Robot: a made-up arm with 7 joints.
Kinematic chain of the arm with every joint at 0, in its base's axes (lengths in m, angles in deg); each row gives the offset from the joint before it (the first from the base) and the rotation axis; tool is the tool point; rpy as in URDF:
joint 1: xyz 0 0 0.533 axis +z
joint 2: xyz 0 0 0 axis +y
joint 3: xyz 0 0 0.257 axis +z
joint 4: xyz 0.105 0 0 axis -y
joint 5: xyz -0.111 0 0.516 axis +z
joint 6: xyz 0 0 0 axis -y
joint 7: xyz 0.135 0 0 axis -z
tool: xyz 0 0 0 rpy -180 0 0
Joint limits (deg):
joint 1: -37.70..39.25
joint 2: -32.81..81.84
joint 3: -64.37..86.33
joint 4: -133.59..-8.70
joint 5: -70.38..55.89
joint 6: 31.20..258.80
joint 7: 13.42..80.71
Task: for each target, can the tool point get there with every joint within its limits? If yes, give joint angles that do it. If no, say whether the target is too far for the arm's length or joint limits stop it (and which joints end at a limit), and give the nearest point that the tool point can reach.
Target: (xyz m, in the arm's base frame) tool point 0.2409 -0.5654 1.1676
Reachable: yes | joints -9.32 -13.26 -50.20 -79.21 -23.99 118.20 72.55
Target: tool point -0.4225 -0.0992 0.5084
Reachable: no: joint limits stop it (at a limit: joint 1, joint 2, joint 3, joint 4, joint 6) | nearest point -0.3971 -0.3257 0.3257 | short by 0.292 m
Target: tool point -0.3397 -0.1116 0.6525
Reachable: no: joint limits stop it (at a limit: joint 1, joint 2, joint 3, joint 5) | nearest point -0.2047 -0.4175 0.7130 | short by 0.340 m
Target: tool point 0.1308 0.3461 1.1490
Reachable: yes | joints 29.07 10.90 54.30 -48.91 -7.06 237.88 28.77
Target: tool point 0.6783 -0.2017 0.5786
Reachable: yes | joints -27.99 26.26 21.15 -103.32 42.54 198.88 70.46
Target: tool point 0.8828 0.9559 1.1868
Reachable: no: too far | nearest point 0.5701 0.6173 0.9552 | short by 0.516 m
